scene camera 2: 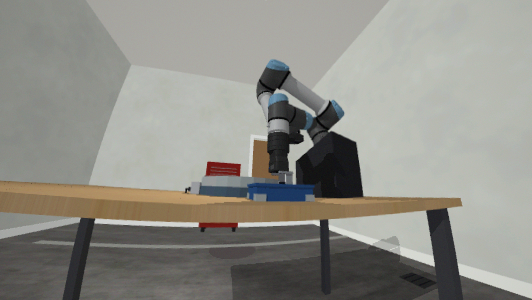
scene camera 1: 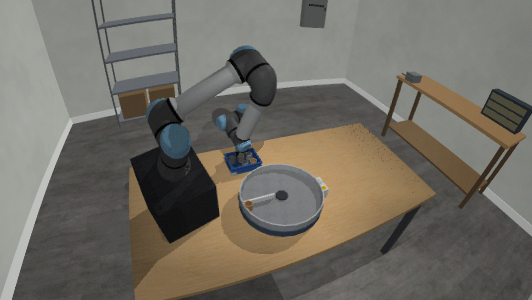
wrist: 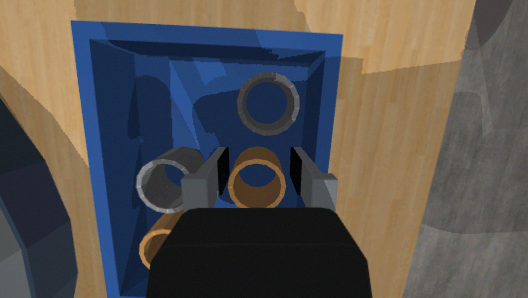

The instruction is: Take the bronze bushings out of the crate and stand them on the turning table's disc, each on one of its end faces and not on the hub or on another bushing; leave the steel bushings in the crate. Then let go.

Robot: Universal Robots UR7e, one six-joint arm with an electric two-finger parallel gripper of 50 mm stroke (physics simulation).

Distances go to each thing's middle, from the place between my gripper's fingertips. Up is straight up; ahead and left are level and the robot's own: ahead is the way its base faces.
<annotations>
My gripper is now 3 cm to the left of the blue crate (scene camera 2: pixel 260 192) and 1 cm short of it.
</annotations>
